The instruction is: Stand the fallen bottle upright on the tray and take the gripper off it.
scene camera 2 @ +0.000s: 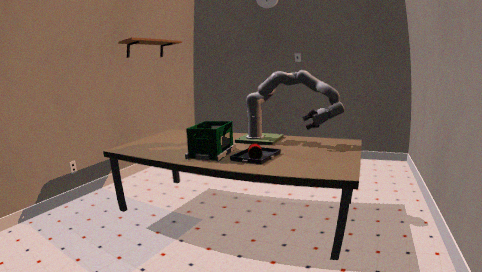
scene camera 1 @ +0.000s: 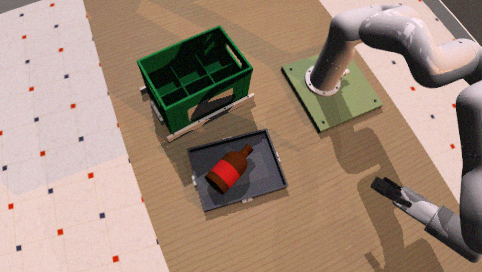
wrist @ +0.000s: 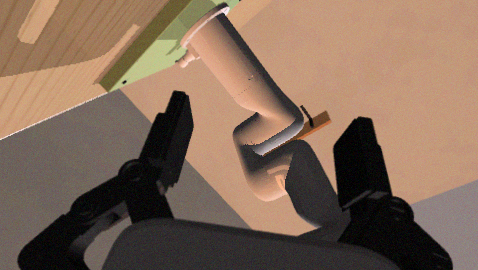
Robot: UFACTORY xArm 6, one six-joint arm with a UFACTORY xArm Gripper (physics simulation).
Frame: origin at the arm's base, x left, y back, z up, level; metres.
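Seen in the pictures: gripper, between the fingertips: (scene camera 2: 304, 123) (scene camera 1: 377, 181) (wrist: 267, 120); arm's base, origin of its link: (scene camera 2: 255, 137) (scene camera 1: 322, 81) (wrist: 203, 24).
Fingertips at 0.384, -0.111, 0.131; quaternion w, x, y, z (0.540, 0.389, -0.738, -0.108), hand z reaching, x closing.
Observation:
Offsets run from my fingertips to a thing's top centre, as dx, dy, dz. Level surfaces: height alone.
A brown bottle with a red label @[-0.230, -0.306, -0.074] (scene camera 1: 226, 172) (scene camera 2: 255, 151) lies on its side in the dark grey tray @[-0.225, -0.292, -0.128] (scene camera 1: 270, 180) (scene camera 2: 270, 155). In the scene camera 1 view its neck points to the upper right and its base to the lower left. My gripper (scene camera 1: 382, 185) (scene camera 2: 307, 122) (wrist: 267, 120) is open and empty, raised above the table and well apart from the bottle, to the right of the tray in both scene views. The wrist view shows the spread fingers with the arm's own links behind them; the bottle and tray do not show there.
A green crate with compartments @[-0.508, -0.301, +0.022] (scene camera 1: 158, 101) (scene camera 2: 197, 144) stands beside the tray, with light strips along its base. The arm's green base plate (scene camera 1: 350, 111) (scene camera 2: 272, 138) (wrist: 145, 60) is on the wooden table @[dz -0.153] (scene camera 1: 300, 235) (scene camera 2: 320, 165). A wall shelf (scene camera 2: 150, 42) is far behind.

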